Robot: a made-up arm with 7 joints. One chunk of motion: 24 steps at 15 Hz.
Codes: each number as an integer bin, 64 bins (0 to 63) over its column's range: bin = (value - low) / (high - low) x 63, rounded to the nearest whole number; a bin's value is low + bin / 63 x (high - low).
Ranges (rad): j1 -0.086..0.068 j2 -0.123..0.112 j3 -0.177..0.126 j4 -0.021..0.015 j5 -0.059..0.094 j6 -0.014..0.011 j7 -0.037..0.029
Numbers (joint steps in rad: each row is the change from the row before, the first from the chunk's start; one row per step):
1: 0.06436 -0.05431 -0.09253 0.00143 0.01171 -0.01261 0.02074
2: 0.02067 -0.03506 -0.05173 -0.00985 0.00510 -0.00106 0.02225
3: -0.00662 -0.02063 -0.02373 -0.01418 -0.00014 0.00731 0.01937
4: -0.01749 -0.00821 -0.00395 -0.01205 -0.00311 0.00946 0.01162
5: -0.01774 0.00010 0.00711 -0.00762 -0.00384 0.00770 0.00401
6: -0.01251 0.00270 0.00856 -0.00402 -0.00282 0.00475 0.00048
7: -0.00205 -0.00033 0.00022 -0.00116 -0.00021 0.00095 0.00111
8: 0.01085 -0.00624 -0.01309 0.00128 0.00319 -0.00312 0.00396
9: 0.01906 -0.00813 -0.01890 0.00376 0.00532 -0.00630 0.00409
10: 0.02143 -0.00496 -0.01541 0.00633 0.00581 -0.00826 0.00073
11: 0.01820 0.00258 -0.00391 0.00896 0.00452 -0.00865 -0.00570
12: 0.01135 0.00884 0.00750 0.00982 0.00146 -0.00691 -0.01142
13: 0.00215 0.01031 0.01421 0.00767 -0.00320 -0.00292 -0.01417
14: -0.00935 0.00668 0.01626 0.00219 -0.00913 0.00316 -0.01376
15: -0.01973 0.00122 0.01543 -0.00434 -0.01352 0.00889 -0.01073
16: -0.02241 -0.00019 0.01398 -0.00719 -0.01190 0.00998 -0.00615
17: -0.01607 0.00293 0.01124 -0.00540 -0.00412 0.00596 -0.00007
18: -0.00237 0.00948 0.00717 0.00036 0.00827 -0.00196 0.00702
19: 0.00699 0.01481 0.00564 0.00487 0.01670 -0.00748 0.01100
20: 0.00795 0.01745 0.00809 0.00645 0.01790 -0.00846 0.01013
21: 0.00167 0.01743 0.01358 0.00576 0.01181 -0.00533 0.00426
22: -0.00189 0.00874 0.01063 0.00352 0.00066 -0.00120 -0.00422
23: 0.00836 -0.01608 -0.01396 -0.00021 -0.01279 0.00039 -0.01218
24: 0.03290 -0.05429 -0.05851 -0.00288 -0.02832 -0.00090 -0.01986
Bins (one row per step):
1: 62 18 18 39 29 4 55
2: 44 24 26 20 26 33 57
3: 32 27 32 12 24 54 54
4: 28 31 36 16 23 59 46
5: 28 33 38 23 23 55 39
6: 30 34 39 30 23 47 36
7: 34 33 37 35 24 38 36
8: 40 31 34 39 26 27 39
9: 43 31 33 43 26 19 39
10: 44 32 34 48 27 14 36
11: 43 34 36 52 26 13 30
12: 40 35 38 54 25 18 24
13: 36 36 40 50 23 28 22
14: 31 35 40 41 21 43 22
15: 27 33 40 29 19 58 25
16: 26 33 40 24 19 60 29
17: 29 34 39 27 23 50 35
18: 34 36 38 37 28 30 42
19: 38 37 38 45 31 16 46
20: 38 38 38 48 32 14 45
21: 36 38 40 47 29 22 39
22: 34 35 39 43 25 32 31
23: 39 29 34 36 19 36 24
24: 49 18 25 32 13 33 16

